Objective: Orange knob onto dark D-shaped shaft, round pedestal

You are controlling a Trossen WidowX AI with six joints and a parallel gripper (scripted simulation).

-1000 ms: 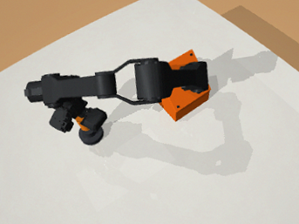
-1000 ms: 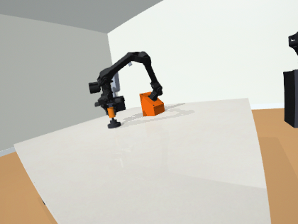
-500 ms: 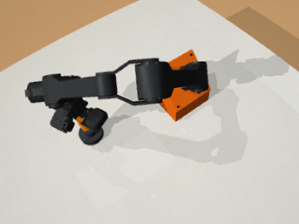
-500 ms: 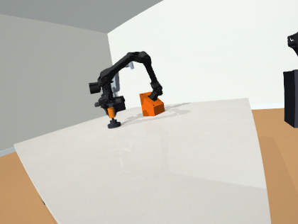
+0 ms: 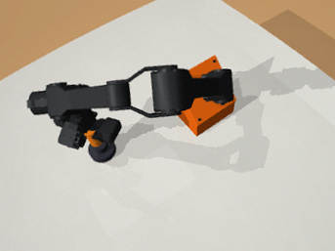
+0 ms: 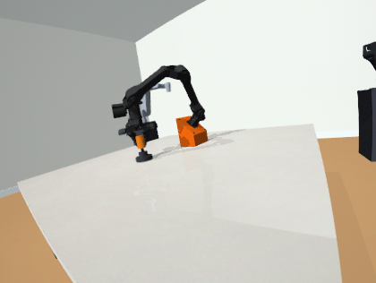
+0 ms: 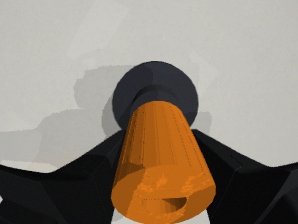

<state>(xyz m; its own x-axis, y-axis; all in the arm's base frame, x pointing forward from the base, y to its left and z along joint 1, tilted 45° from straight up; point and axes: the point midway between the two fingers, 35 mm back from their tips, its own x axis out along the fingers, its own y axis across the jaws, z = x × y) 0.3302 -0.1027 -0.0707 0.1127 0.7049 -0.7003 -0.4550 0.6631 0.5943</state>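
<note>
Right now the orange knob is 2 cm above my gripper tip. The rest, counted from my gripper tip: round pedestal 4 cm below.
</note>
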